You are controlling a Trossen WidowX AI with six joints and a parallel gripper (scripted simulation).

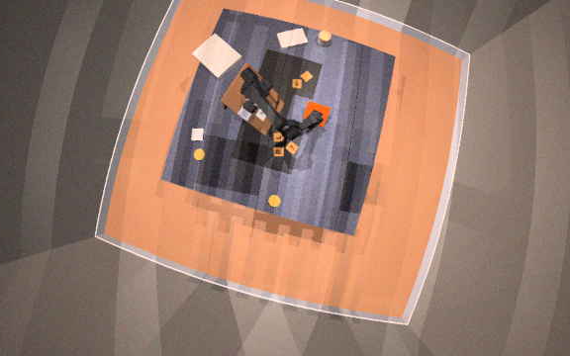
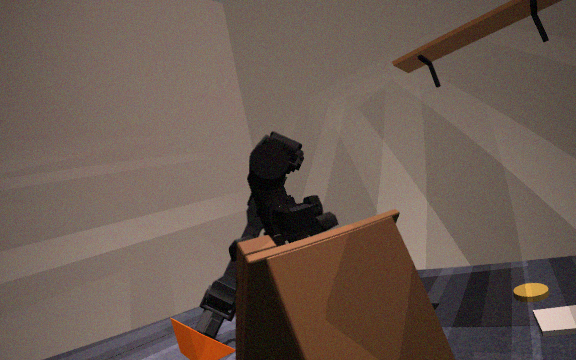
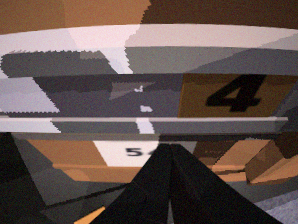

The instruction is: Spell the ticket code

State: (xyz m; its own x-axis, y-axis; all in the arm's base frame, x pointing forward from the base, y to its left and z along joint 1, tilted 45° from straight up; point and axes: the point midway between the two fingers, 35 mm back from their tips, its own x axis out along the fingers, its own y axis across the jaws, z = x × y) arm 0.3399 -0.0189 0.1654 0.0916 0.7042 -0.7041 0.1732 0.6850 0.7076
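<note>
Now: gripper tip 4 cm to the left of the orange tile marked 4, 2 cm short of it and 2 cm above it. Also, from my gripper tip: orange tile: 35 cm to the right, 18 cm below, 17 cm behind; then white ticket: 10 cm below, 3 cm behind, 2 cm to the left; then dark mat: 18 cm below, 13 cm behind, 8 cm to the right.
</note>
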